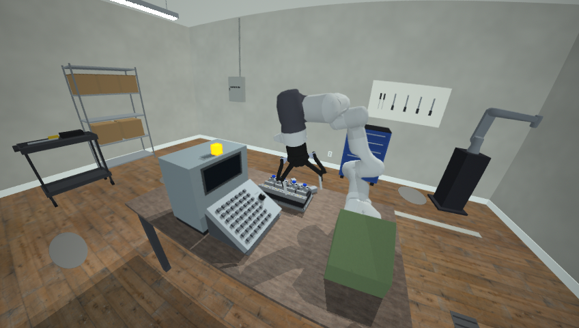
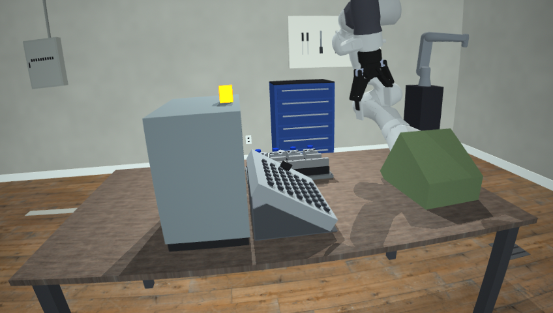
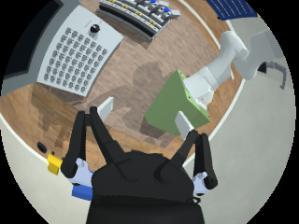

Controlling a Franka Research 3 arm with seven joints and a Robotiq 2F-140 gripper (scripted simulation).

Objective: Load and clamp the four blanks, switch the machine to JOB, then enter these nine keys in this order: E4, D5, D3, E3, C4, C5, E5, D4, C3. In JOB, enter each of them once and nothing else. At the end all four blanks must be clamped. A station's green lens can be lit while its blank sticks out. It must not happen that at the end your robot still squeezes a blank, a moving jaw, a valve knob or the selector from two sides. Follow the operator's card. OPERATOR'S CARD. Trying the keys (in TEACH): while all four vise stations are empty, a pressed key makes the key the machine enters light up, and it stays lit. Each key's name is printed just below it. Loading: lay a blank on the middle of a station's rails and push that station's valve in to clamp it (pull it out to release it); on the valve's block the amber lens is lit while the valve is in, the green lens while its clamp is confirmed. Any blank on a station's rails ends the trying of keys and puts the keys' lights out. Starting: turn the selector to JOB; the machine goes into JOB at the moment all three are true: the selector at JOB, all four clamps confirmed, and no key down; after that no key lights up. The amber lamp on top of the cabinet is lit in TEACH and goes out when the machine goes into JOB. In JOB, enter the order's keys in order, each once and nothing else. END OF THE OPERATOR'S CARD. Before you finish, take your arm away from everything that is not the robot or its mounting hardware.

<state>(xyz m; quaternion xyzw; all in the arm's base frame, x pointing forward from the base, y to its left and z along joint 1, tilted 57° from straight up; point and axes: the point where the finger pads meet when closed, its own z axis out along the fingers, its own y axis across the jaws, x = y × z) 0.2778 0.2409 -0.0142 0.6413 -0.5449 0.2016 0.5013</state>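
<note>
The key D3 is 300 mm ahead of my hand, 30 mm to the left of it and 230 mm below it. Also, from my hand: black selector knob: 280 mm ahead, 160 mm to the right, 220 mm below; then sloped keypad: 310 mm ahead, 60 mm to the right, 270 mm below.
</note>
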